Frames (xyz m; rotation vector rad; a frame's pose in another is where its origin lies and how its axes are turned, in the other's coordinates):
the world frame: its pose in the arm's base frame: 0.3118 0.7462 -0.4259 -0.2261 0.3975 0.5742
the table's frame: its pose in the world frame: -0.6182 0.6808 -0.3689 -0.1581 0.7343 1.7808
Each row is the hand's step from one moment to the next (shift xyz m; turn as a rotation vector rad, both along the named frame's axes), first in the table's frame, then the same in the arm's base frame.
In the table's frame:
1: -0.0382 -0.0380 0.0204 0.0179 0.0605 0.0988
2: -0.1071 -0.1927 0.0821 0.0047 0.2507 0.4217
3: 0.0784 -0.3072 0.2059 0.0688 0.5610 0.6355
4: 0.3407 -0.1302 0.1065 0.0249 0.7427 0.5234
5: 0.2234 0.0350 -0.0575 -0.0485 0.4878 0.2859
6: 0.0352 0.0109 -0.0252 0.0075 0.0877 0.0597
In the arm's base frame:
1: 0.0540 0.0197 -0.0043 -0.0328 0.0612 0.0945
2: 0.1960 0.1136 -0.0634 -0.0742 0.2387 0.4222
3: 0.1056 0.3326 -0.1454 -0.2539 0.3015 0.7536
4: -0.2194 0.2675 -0.1570 -0.3173 0.1136 0.8441
5: -0.2175 0.0178 -0.0824 -0.1592 0.0036 0.5447
6: -0.0388 -0.0128 -0.0179 -0.0417 0.0133 0.0969

